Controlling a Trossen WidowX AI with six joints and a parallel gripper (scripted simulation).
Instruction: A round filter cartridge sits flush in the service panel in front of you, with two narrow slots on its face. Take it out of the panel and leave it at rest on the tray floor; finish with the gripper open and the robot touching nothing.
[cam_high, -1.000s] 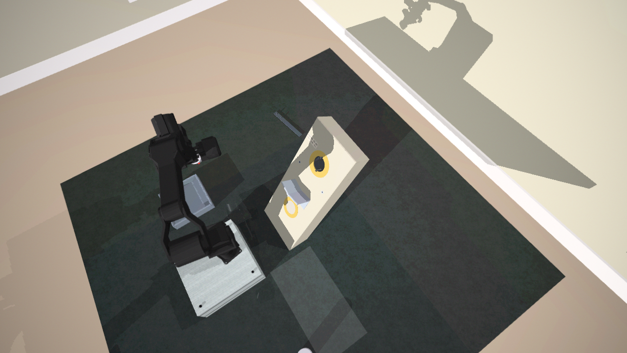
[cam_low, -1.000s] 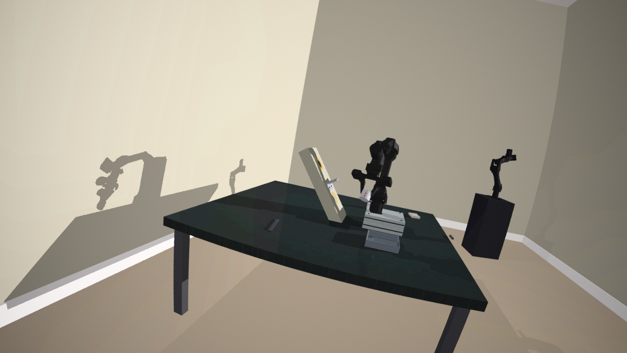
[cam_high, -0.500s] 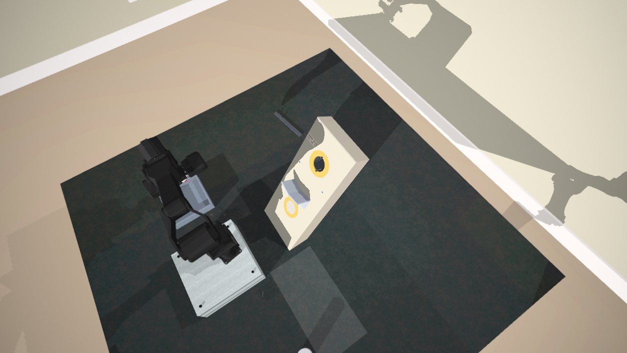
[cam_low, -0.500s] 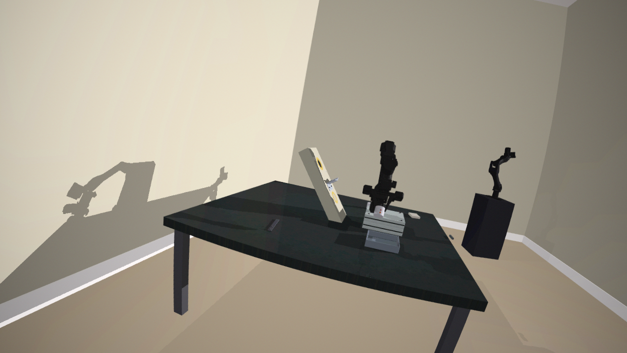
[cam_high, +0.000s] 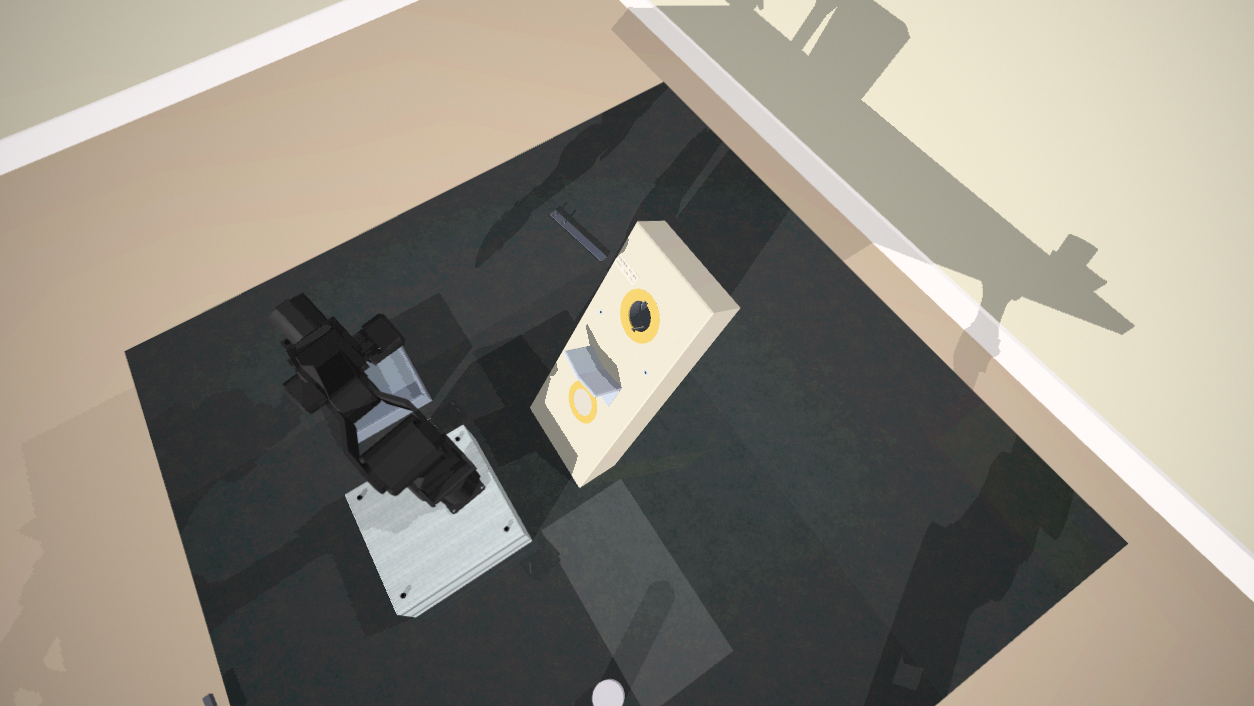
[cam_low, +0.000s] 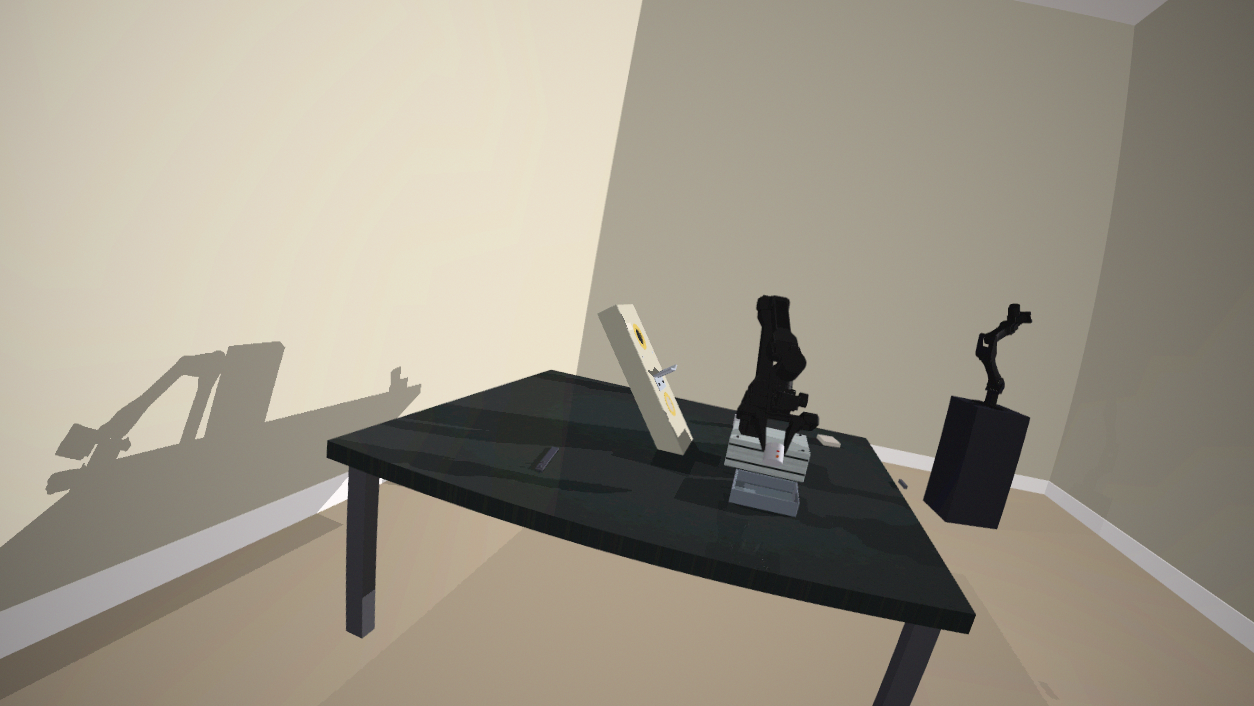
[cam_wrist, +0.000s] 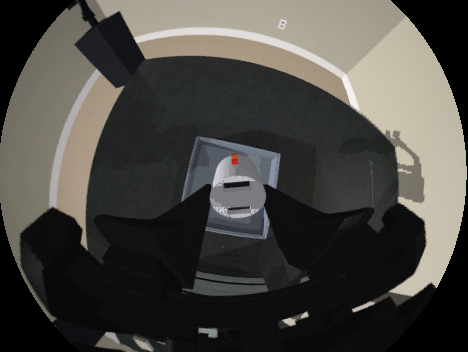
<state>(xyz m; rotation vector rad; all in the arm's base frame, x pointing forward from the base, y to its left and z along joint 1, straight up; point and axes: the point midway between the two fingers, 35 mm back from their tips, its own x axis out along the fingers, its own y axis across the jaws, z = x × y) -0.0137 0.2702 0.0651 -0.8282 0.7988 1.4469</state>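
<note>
My gripper tip is right at the round filter cartridge. Round my gripper tip: grey bracket 33 cm to the right, 28 cm ahead, 7 cm above.
</note>
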